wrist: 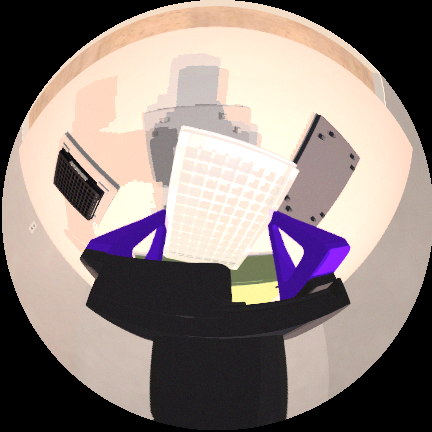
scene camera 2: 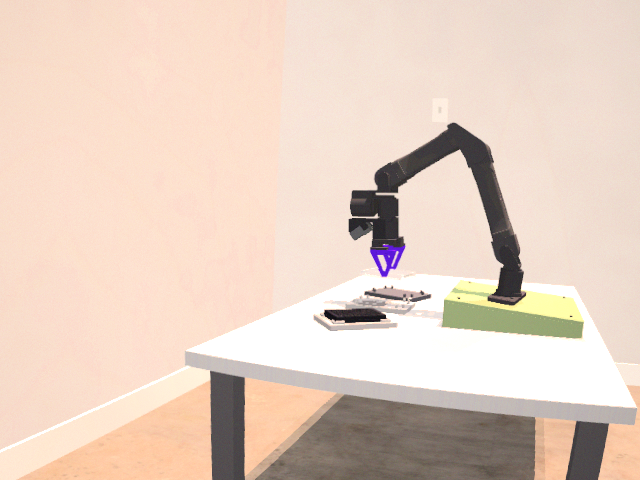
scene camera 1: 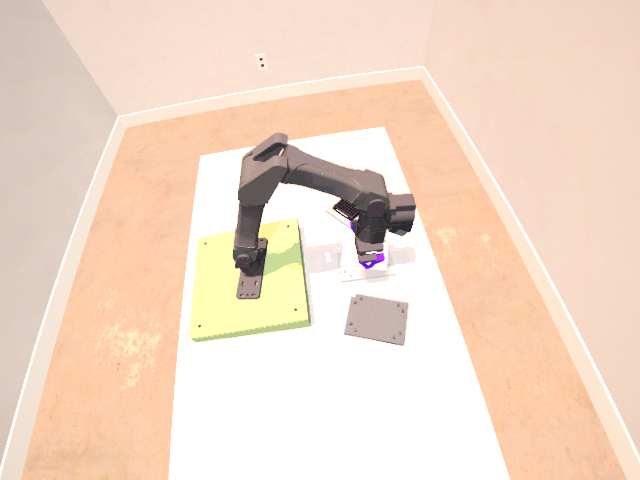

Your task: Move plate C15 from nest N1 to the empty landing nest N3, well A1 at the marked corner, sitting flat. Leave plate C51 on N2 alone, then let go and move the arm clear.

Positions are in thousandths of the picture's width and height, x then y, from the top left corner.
My gripper shows in the wrist view (503,497), in scene camera 2 (607,572) and in scene camera 1 (570,530).
